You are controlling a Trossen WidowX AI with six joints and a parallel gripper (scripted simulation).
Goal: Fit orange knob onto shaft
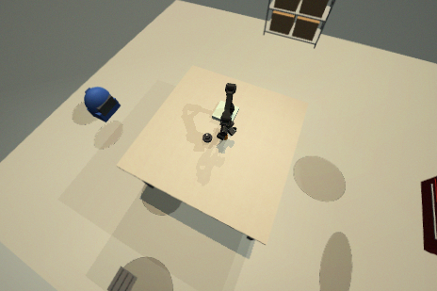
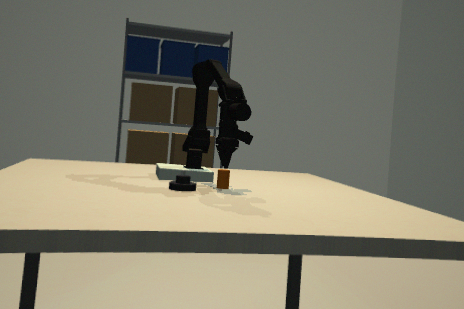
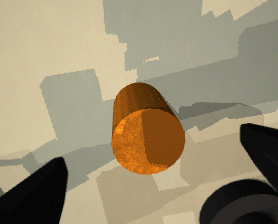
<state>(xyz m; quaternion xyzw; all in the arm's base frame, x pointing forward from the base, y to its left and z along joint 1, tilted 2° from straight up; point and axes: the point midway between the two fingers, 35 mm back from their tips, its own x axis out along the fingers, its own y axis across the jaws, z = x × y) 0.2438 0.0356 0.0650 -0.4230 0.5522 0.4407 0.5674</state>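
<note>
Now: gripper tip 3 cm above the orange knob. The rest, counted from my gripper tip: round pedestal 4 cm ahead, 15 cm to the right, 4 cm below.
</note>
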